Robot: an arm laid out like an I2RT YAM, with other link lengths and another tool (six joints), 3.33 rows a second.
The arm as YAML. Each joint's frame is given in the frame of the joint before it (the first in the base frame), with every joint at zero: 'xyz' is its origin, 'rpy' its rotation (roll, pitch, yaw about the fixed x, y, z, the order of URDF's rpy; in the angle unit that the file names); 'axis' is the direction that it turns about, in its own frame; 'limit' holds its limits. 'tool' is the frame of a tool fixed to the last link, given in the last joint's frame.
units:
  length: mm
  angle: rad
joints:
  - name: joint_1
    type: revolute
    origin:
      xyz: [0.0, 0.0, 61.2]
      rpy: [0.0, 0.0, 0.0]
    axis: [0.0, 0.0, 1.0]
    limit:
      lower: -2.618
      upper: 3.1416
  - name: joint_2
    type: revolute
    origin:
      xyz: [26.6, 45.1, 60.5]
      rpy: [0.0, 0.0, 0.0]
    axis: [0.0, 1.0, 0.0]
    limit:
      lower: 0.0
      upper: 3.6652
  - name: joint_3
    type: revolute
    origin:
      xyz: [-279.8, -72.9, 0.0]
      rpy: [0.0, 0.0, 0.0]
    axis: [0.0, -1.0, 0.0]
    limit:
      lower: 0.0
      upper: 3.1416
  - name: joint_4
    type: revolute
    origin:
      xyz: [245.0, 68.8, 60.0]
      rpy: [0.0, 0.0, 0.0]
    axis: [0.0, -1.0, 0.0]
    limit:
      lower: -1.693
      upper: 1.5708
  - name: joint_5
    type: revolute
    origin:
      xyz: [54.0, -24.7, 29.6]
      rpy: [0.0, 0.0, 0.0]
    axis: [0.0, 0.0, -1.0]
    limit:
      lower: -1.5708
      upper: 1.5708
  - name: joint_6
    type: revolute
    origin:
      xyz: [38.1, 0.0, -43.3]
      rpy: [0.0, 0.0, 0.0]
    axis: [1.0, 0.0, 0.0]
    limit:
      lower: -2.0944
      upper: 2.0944
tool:
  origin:
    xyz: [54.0, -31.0, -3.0]
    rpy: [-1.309, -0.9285, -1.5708]
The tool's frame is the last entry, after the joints.
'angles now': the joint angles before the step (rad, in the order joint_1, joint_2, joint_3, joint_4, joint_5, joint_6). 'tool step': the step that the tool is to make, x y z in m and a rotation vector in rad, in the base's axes. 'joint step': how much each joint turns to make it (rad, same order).
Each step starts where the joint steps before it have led.
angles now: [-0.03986 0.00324 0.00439 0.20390 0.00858 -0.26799]
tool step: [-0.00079 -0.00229 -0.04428 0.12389 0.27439 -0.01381]
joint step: [0.00002 -0.00004 0.00037 -0.28195 0.02100 0.11139]
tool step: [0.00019 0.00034 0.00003 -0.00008 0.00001 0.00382]
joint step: [0.00000 0.00078 0.00000 0.00078 -0.00381 -0.00037]
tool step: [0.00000 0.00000 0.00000 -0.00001 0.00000 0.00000]
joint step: [0.00000 0.00000 0.00000 0.00000 0.00000 -0.00001]
